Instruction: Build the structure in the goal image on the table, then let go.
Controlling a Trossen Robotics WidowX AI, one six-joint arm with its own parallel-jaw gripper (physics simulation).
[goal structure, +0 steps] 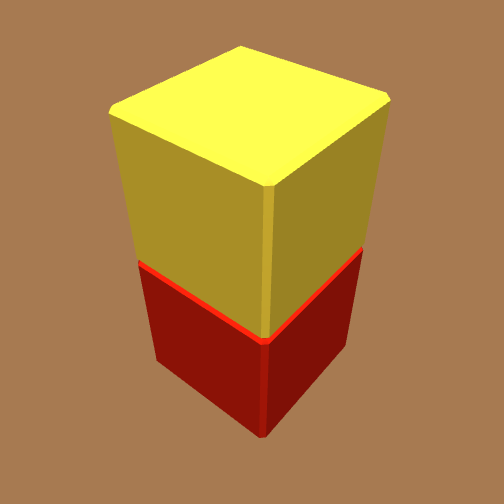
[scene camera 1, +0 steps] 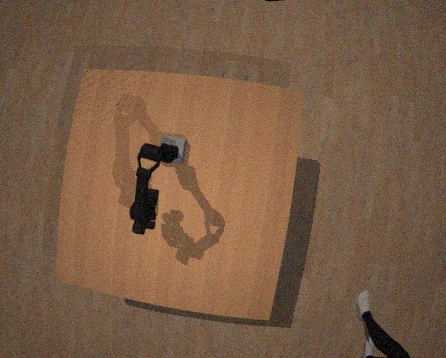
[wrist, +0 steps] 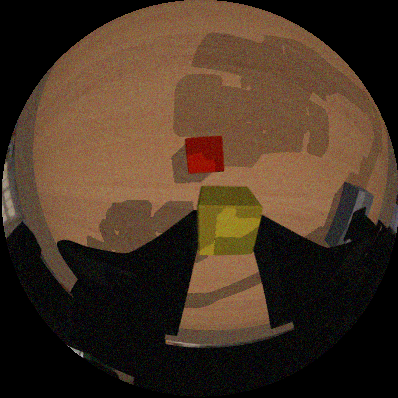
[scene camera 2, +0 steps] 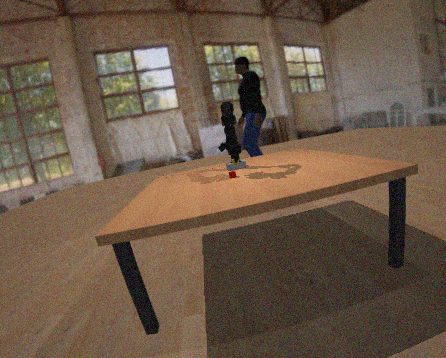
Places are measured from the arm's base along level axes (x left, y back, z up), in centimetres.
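Pixels of known places: gripper, between the fingertips: (scene camera 1: pixel 154 207) (wrist: pixel 224 216) (scene camera 2: pixel 235 162); arm's base, origin of its link: (scene camera 1: pixel 171 152) (wrist: pixel 355 223).
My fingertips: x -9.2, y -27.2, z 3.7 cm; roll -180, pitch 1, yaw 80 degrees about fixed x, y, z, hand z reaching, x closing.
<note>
Ahead of a thing's pixels: the offset from my fingertips to its top centre. Level surfaces: height alone.
A yellow cube @[dz +2.1, dx -0.1, dy +0.0 cm] (wrist: pixel 229 230) (scene camera 2: pixel 235 161) is held between the two black fingers of my gripper (wrist: pixel 224 216), which is shut on it. The cube is lifted above the table @[dz -8.0 cm] (scene camera 1: pixel 240 200) (scene camera 2: pixel 200 205) (wrist: pixel 100 125). A red cube @[dz -4.7, dx -3.7, dy -0.9 cm] (wrist: pixel 205 155) (scene camera 2: pixel 232 174) rests on the table; in the wrist view it lies just beyond the yellow cube, apart from it. The red cube does not show in the overhead view, where the arm hides part of the table.
The arm's grey base plate (scene camera 1: pixel 181 143) (wrist: pixel 342 214) stands on the table, at the right edge in the wrist view. Arm shadows fall across the table top. A person (scene camera 2: pixel 252 95) stands behind the table, and legs (scene camera 1: pixel 382 337) show on the floor in the overhead view.
</note>
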